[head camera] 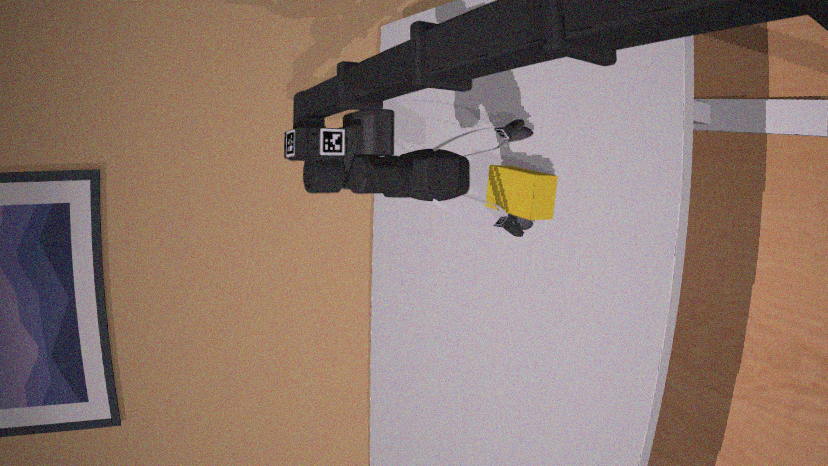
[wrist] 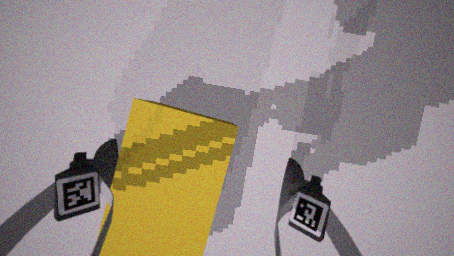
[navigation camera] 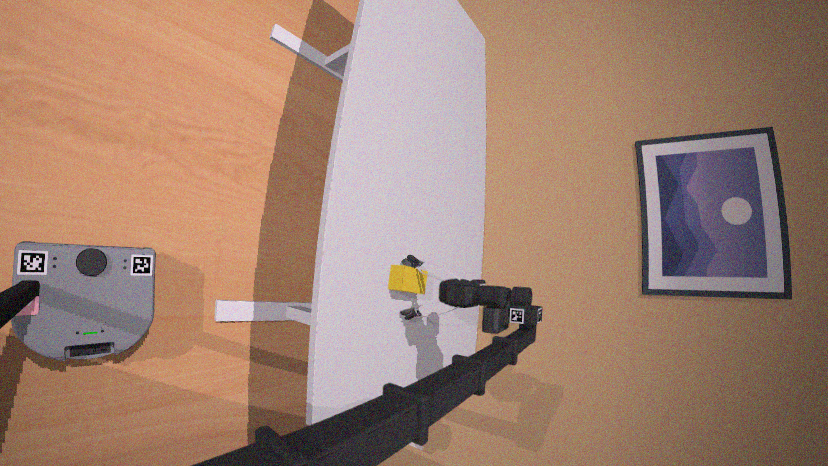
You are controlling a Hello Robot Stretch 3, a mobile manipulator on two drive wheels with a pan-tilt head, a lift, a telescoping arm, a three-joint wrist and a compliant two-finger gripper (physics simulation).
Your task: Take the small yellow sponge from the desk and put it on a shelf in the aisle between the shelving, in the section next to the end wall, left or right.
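Where they show: robot's base, origin of the base link: (navigation camera: 92, 260).
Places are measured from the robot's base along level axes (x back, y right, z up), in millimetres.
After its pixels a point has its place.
Note:
The small yellow sponge (head camera: 530, 195) {x -5, y 613, z 765 mm} (navigation camera: 405, 280) {x -1, y 618, z 765 mm} (wrist: 165, 205) is on the white desk (head camera: 521, 347) {x -238, y 674, z 720 mm} (navigation camera: 411, 144) {x -376, y 683, z 720 mm} (wrist: 50, 65). My gripper (head camera: 515, 177) {x 20, y 665, z 720 mm} (navigation camera: 411, 287) {x 20, y 665, z 720 mm} (wrist: 202, 167) {x 20, y 665, z 720 mm} is open, with its fingers on either side of the sponge. In the wrist view the sponge is close to the left fingertip, perhaps touching it, while a gap separates it from the right one. The sponge's near end runs out of the bottom of the wrist view. The shelving and the aisle do not show in these views.
My dark arm (head camera: 486, 52) {x 89, y 320, z 1073 mm} (navigation camera: 405, 399) {x 83, y 248, z 1060 mm} reaches over the desk's end to the wall side. A framed picture (head camera: 43, 301) {x -201, y 1219, z 1451 mm} (navigation camera: 706, 214) {x -209, y 1219, z 1529 mm} hangs on the tan wall (head camera: 231, 318) {x -270, y 1246, z 1034 mm} (navigation camera: 562, 173) {x -396, y 1253, z 1031 mm}. Desk legs (head camera: 793, 117) (navigation camera: 249, 310) stand on the wooden floor, near my base (navigation camera: 92, 301) {x 104, y 5, z 160 mm}.

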